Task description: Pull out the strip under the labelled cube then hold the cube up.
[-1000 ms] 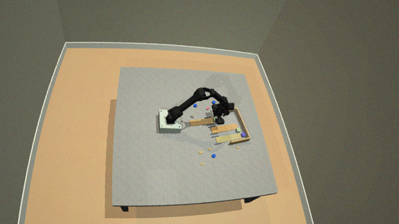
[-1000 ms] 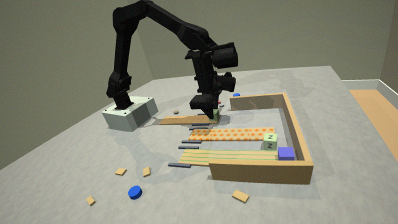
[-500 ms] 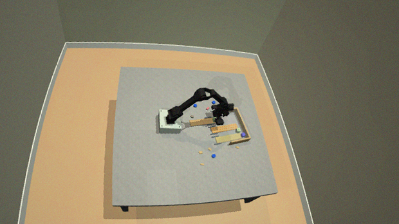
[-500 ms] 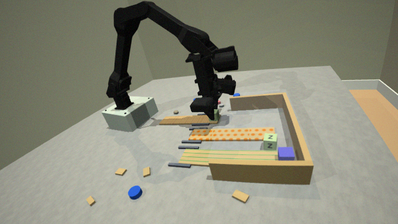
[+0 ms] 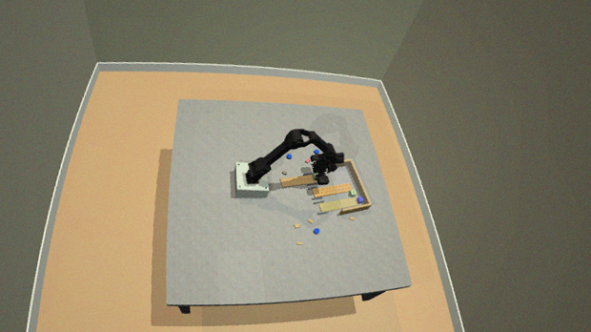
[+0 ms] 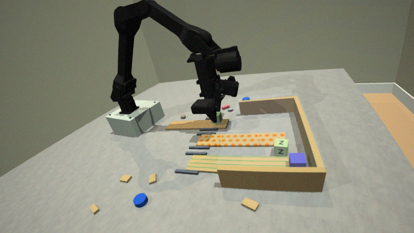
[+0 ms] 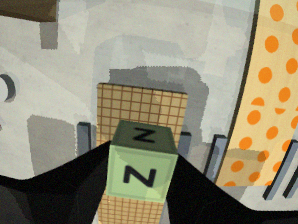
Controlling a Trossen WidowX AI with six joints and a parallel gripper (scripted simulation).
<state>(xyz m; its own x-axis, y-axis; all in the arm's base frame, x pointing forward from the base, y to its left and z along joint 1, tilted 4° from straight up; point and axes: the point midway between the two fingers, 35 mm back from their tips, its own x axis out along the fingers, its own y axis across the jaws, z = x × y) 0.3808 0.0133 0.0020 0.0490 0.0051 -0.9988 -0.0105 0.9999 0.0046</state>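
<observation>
The tan grid-patterned strip lies 80 mm behind my gripper tip and 20 mm below it. Round my gripper tip: pink piece 10 mm behind, 130 mm to the left, 20 mm below; pebble 170 mm behind, 60 mm to the left, 10 mm below.
</observation>
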